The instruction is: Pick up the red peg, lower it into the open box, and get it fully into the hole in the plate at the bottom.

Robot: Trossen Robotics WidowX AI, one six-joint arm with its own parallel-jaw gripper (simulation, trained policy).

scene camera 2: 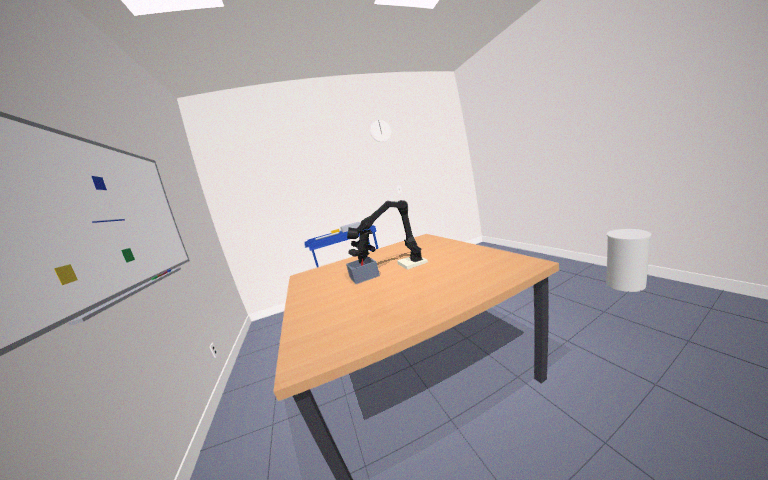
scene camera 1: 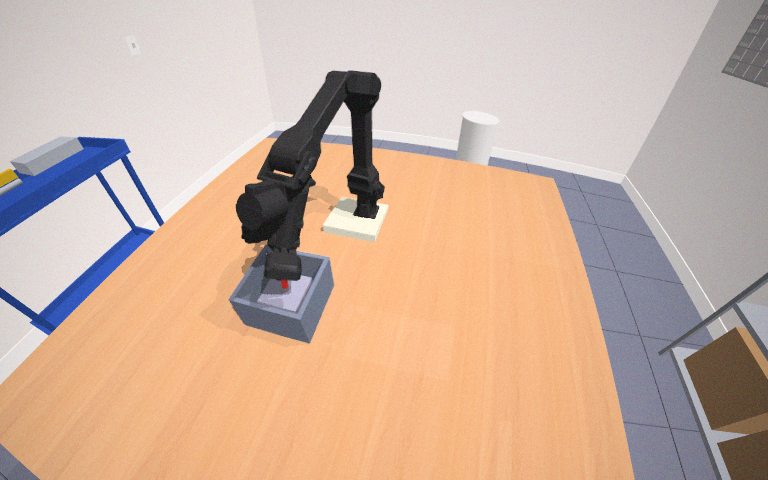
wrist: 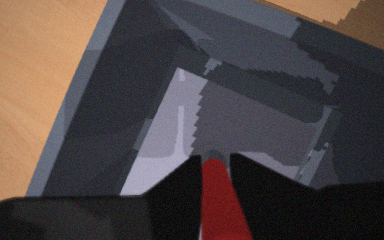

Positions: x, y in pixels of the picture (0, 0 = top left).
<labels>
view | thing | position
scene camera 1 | gripper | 278, 277
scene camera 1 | grey box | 302, 326
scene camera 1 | pale plate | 290, 299
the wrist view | gripper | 215, 164
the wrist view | pale plate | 196, 115
</labels>
